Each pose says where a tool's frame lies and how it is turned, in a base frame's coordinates. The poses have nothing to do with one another.
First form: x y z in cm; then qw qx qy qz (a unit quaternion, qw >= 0).
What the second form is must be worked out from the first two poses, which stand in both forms.
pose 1, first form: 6.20 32.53 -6.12 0.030 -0.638 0.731 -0.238
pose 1, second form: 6.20 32.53 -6.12 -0.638 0.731 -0.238 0.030
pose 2, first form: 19.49 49.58 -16.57 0.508 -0.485 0.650 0.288
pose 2, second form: 19.49 49.58 -16.57 -0.485 0.650 0.288 0.508
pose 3, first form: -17.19 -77.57 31.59 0.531 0.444 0.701 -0.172
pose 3, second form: -17.19 -77.57 31.59 0.444 0.701 -0.172 0.531
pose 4, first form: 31.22 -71.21 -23.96 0.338 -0.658 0.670 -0.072
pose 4, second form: 31.22 -71.21 -23.96 -0.658 0.670 -0.072 0.338
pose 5, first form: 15.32 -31.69 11.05 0.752 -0.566 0.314 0.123
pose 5, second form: 15.32 -31.69 11.05 -0.566 0.314 0.123 0.752
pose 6, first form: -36.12 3.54 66.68 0.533 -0.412 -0.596 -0.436
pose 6, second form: -36.12 3.54 66.68 -0.412 -0.596 -0.436 0.533
